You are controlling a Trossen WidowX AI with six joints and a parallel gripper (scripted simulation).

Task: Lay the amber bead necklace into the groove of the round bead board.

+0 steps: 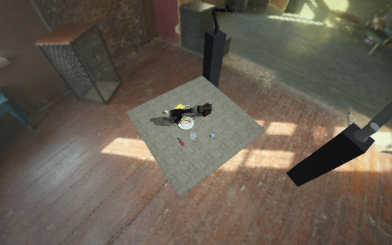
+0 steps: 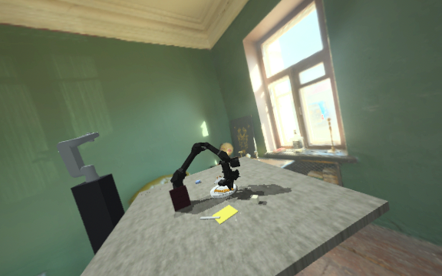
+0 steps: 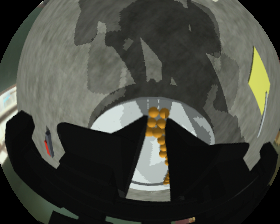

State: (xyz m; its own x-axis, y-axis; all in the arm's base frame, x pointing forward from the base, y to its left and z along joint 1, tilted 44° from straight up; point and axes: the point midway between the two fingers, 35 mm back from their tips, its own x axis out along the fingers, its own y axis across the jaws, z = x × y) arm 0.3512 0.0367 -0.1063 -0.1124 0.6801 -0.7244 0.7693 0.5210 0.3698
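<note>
Now: the board 60 mm to the left of my gripper tip, 60 mm behind it and 10 mm below it. Also, from my gripper tip: grey square: 260 mm to the left, 40 mm behind, 20 mm below; small white cube: 210 mm to the right, 90 mm ahead; yellow card: 210 mm to the right, 100 mm behind, 20 mm below.
</note>
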